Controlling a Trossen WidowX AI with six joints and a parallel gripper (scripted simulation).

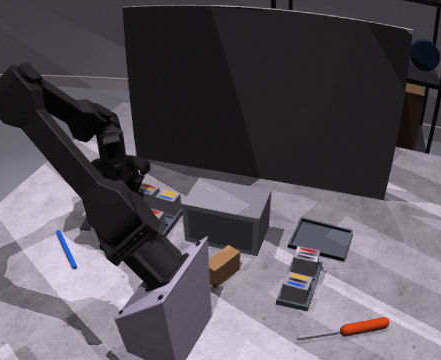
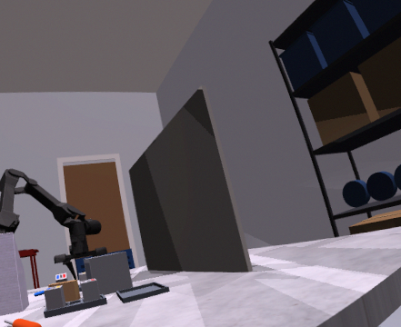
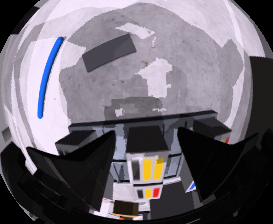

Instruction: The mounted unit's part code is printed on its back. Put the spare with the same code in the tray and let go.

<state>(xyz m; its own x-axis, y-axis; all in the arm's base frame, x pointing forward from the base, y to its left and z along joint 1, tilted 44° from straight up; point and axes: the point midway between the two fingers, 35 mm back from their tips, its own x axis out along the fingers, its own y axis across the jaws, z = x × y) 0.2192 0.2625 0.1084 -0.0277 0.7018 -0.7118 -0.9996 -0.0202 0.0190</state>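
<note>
Right now my gripper tip is 12 cm short of the dark tray, 43 cm to the left of it and 2 cm above it. Also, from my gripper tip: grey unit 6 cm ahead, 22 cm to the right, 2 cm above; blue pen 15 cm behind, 7 cm to the left, 2 cm below; tan box 5 cm behind, 27 cm to the right.
</note>
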